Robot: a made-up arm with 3 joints.
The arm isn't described. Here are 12 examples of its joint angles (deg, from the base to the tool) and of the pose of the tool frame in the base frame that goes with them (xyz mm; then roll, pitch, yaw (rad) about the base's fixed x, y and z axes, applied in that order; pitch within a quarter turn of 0, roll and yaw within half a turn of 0).
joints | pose
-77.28 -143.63 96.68 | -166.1 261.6 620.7 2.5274 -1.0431 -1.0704
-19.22 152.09 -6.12 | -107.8 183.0 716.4 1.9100 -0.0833 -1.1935
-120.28 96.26 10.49 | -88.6 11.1 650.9 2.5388 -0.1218 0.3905
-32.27 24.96 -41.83 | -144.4 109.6 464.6 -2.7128 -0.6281 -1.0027
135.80 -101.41 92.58 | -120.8 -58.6 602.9 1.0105 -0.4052 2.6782
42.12 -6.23 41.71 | 68.5 160.2 452.1 -0.7339 0.4159 -1.7971
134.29 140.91 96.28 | -13.7 91.7 700.3 2.7024 0.2898 1.2386
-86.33 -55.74 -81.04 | -82.2 160.4 423.7 -1.8079 -0.7965 -0.8560
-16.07 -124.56 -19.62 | 93.6 222.6 631.4 0.2897 0.1088 -1.3862
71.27 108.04 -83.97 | -73.7 156.9 684.9 1.9433 0.4591 -1.7914
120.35 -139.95 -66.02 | -121.6 -46.9 581.4 -1.0400 0.8386 1.7519
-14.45 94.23 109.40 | -158.2 218.0 538.9 -1.6646 0.9998 -1.4624
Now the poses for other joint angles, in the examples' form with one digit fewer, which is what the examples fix.
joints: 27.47 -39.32 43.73
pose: 116 141 495 -0.207 0.059 -1.548
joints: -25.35 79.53 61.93
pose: -193 160 508 -2.211 0.501 -1.336
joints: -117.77 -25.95 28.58
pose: -118 123 384 -1.375 0.078 0.687
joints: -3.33 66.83 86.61
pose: -131 225 488 -1.362 0.848 -1.238
